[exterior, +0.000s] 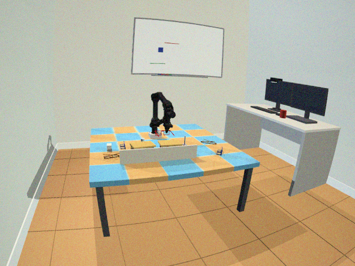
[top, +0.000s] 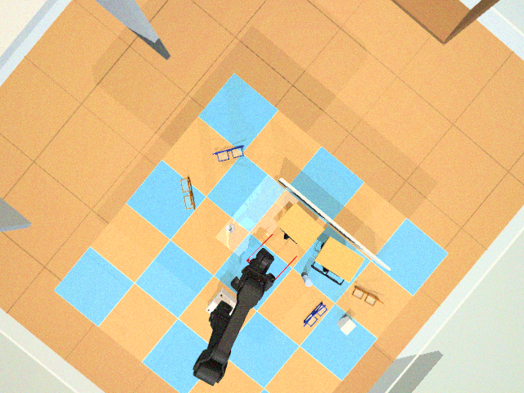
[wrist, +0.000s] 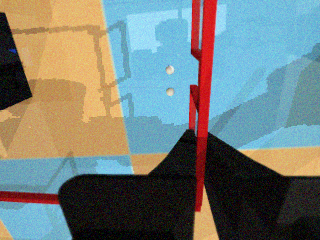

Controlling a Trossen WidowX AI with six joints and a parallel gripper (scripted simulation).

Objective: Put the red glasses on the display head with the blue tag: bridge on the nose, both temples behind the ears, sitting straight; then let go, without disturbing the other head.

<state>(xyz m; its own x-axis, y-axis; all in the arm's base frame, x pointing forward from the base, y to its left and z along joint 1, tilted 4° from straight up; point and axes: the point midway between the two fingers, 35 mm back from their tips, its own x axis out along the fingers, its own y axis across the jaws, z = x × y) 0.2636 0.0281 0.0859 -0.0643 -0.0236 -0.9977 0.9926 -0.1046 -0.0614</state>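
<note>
Right now the red glasses is 4 cm ahead of my gripper tip, 4 cm to the right of it and 1 cm above it. From my gripper tip the other things lie so: white cube (1 cm ahead, 52 cm to the right, 9 cm below); blue glasses (4 cm behind, 39 cm to the right, 10 cm below); long white panel (34 cm ahead, 18 cm to the right, 6 cm below).
</note>
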